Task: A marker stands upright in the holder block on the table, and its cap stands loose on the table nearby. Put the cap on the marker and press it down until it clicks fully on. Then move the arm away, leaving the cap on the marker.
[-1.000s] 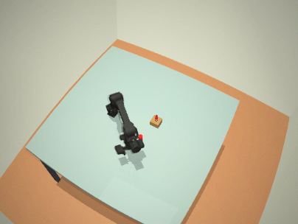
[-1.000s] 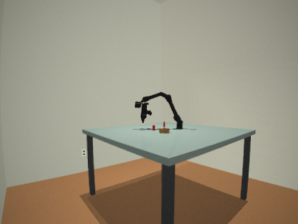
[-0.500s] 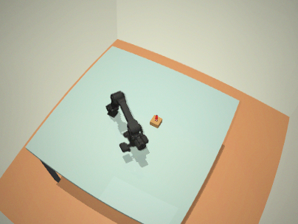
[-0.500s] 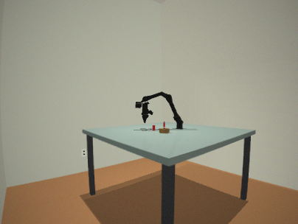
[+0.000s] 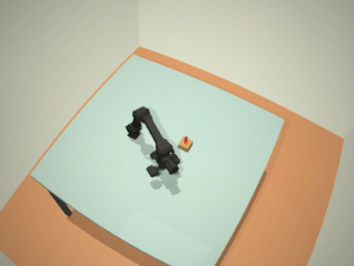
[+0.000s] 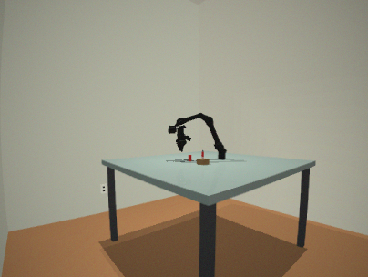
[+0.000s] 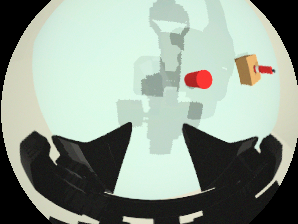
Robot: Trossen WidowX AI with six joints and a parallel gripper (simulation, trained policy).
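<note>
My gripper tip is 90 mm to the right of the red cap, 50 mm above it and 20 mm past it. Also, from my gripper tip: wooden holder block (270 mm to the left, 60 mm below, 10 mm ahead).
</note>
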